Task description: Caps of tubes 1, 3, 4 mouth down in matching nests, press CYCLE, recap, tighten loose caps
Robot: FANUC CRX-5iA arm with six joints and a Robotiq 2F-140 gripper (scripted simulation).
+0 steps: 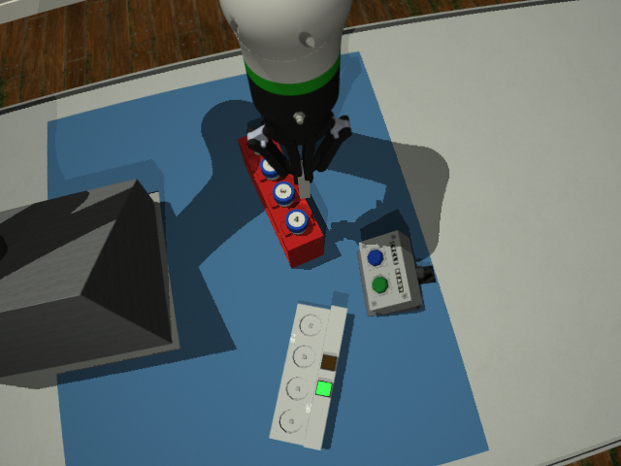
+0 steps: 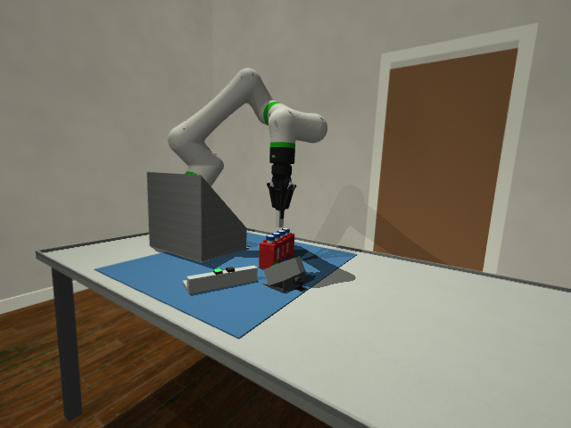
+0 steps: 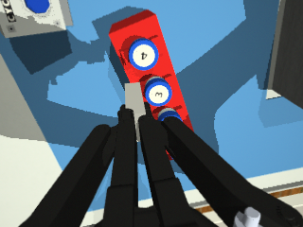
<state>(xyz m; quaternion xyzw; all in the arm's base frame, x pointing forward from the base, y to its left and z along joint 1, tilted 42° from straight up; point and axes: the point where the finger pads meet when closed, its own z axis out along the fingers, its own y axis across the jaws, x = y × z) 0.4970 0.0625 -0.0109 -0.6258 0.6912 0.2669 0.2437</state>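
Now: hand 14 cm to the left of the green ready key, 12 cm above it and 9 cm short of it. The rest, counted from my hand: blue cycle key: 12 cm below, 10 cm to the right, 9 cm ahead; small desk: 13 cm below, 12 cm to the right, 11 cm ahead.
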